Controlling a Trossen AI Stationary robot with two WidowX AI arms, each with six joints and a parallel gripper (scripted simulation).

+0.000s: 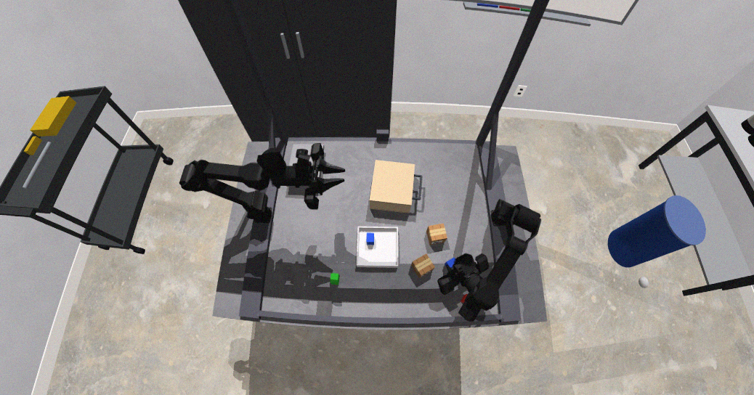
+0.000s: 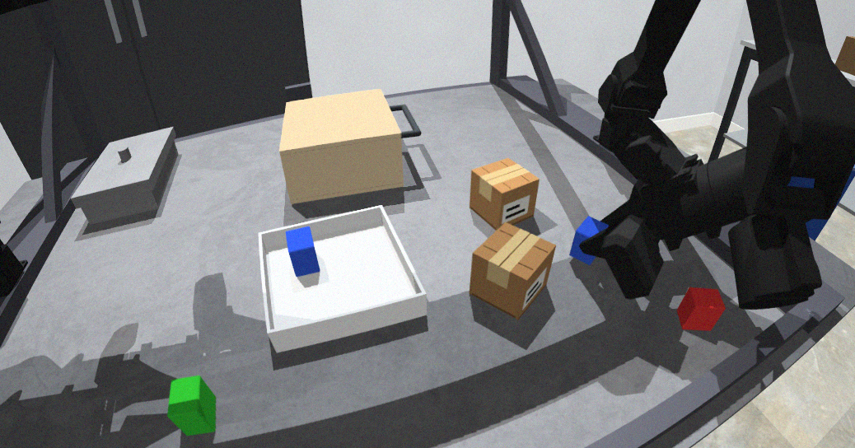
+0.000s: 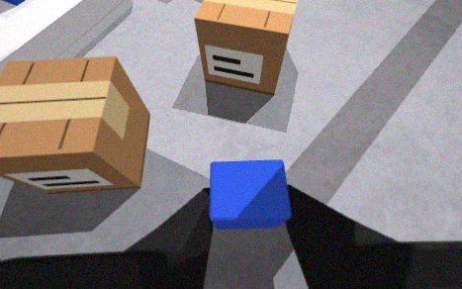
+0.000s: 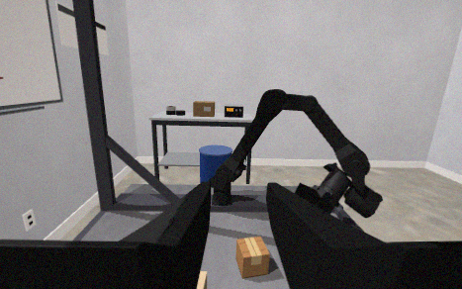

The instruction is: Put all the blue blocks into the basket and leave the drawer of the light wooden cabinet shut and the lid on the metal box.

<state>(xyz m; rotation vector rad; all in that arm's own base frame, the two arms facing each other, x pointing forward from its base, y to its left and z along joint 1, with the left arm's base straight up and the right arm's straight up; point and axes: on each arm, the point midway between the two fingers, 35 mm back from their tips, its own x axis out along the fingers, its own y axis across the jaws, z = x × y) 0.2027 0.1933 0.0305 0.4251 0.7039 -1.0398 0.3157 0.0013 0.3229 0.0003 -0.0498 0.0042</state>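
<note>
Now: left hand 90 mm past the white basket, 270 mm to the left of it and 40 mm above it. Also, from my left hand: light wooden cabinet (320 mm behind, 210 mm to the right, 10 mm below); then drawer (310 mm behind, 200 mm to the right, 10 mm below); then green block (30 mm ahead, 420 mm to the right, 30 mm below).
</note>
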